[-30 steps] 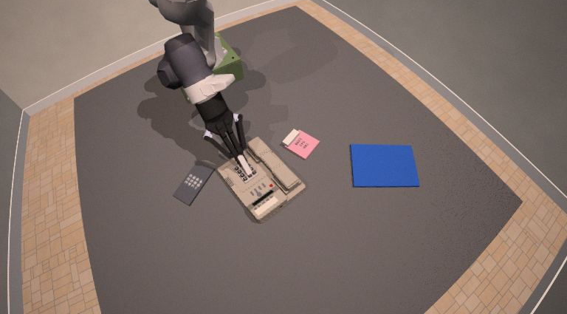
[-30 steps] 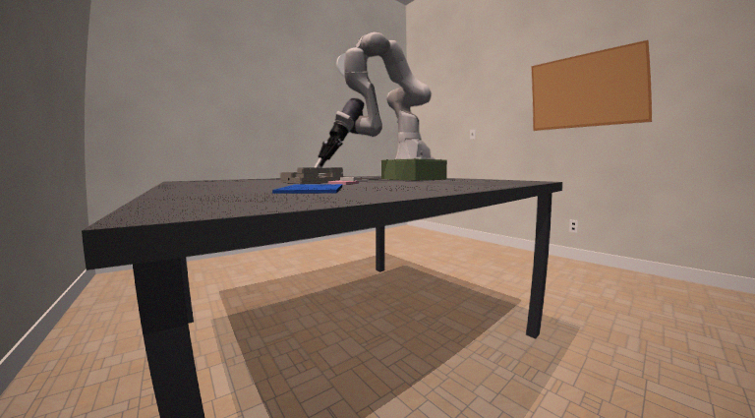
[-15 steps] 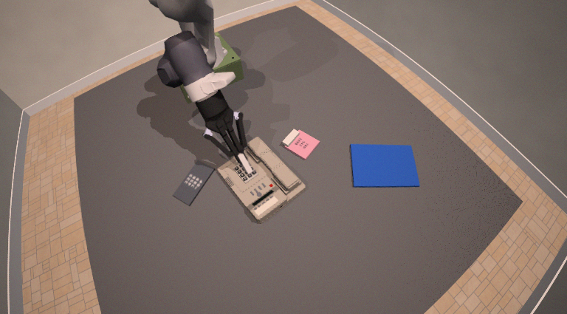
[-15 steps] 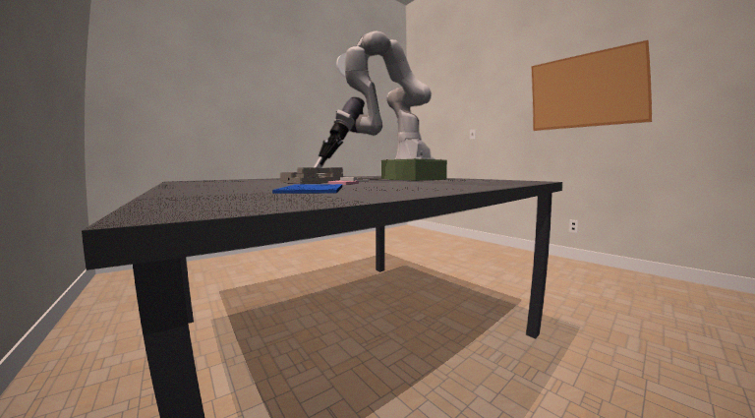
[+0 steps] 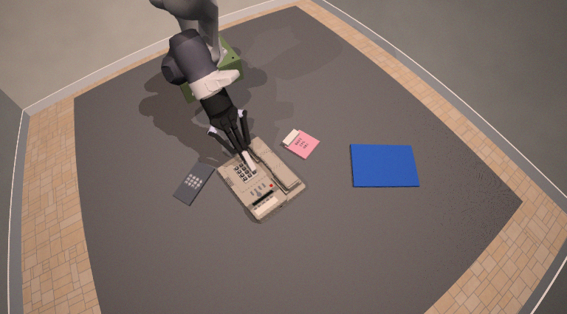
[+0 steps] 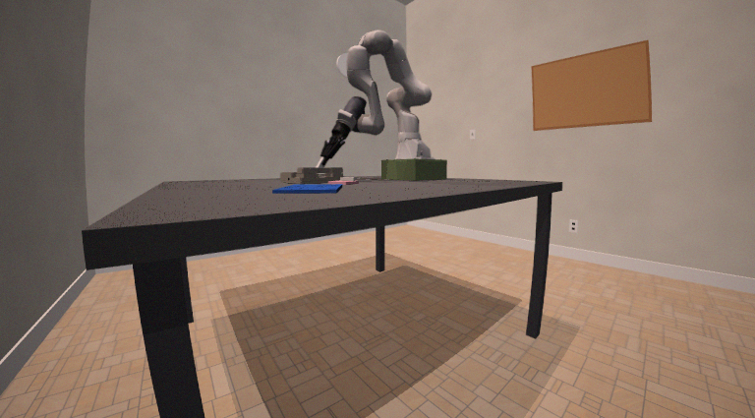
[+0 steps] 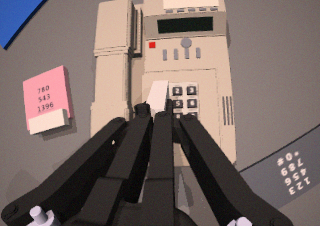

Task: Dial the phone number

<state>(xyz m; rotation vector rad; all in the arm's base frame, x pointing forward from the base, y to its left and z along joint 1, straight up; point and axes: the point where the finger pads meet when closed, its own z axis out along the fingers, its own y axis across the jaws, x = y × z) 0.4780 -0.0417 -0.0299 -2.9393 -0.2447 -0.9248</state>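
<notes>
The handset lies 30 mm ahead of my hand, 60 mm to the left of it and 30 mm below it. The rest, counted from my hand: pink note (190 mm to the left, 70 mm below); then blue mat (200 mm ahead, 370 mm to the left, 70 mm below).
</notes>
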